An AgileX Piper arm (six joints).
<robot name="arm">
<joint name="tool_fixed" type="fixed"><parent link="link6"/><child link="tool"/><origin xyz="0 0 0" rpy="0 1.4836 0"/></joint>
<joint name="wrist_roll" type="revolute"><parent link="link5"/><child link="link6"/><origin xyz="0.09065 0 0.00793" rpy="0 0 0"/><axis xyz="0.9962 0 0.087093"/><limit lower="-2.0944" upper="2.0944"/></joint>
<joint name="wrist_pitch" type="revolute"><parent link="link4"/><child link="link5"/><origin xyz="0 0 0" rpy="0 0 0"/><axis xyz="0 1 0"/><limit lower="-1.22" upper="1.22"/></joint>
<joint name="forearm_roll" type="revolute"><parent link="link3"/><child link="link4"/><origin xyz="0.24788 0 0.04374" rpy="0 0 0"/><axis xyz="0.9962 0 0.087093"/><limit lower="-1.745" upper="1.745"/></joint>
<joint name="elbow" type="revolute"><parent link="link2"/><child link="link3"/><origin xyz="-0.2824 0 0.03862" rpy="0 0 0"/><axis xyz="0 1 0"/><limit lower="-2.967" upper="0"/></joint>
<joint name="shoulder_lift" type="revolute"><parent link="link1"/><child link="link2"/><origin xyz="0 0 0" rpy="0 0 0"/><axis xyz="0 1 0"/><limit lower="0" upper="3.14"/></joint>
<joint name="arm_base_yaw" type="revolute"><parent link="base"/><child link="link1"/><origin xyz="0 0 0.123" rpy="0 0 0"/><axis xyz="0 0 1"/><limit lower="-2.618" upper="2.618"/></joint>
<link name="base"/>
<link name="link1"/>
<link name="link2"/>
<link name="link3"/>
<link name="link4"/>
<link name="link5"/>
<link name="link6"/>
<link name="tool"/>
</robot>
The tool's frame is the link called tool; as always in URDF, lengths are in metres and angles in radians.
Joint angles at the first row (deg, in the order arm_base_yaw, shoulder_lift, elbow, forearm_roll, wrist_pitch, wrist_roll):
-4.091 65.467 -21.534 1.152 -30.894 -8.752
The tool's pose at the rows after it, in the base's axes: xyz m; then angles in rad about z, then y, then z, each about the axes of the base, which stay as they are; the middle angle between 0 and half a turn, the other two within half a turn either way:
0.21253, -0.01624, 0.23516, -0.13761, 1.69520, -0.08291
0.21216, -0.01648, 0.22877, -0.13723, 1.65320, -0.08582
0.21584, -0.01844, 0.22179, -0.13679, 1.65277, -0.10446
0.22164, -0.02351, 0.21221, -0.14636, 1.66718, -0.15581
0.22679, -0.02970, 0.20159, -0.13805, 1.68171, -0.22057
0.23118, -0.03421, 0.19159, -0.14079, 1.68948, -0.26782
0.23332, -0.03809, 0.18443, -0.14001, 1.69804, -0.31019
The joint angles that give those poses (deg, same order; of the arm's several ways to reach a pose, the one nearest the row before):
-4.090 66.131 -19.424 1.155 -34.589 -8.753
-4.089 68.089 -17.676 1.266 -40.702 -8.754
-4.090 70.718 -17.270 2.730 -43.785 -9.654
-4.092 74.385 -17.270 6.613 -46.768 -12.460
-4.093 78.312 -17.270 11.090 -50.153 -14.115
-4.089 82.072 -17.270 13.917 -53.691 -15.064
-4.090 84.577 -17.270 16.454 -55.929 -15.647

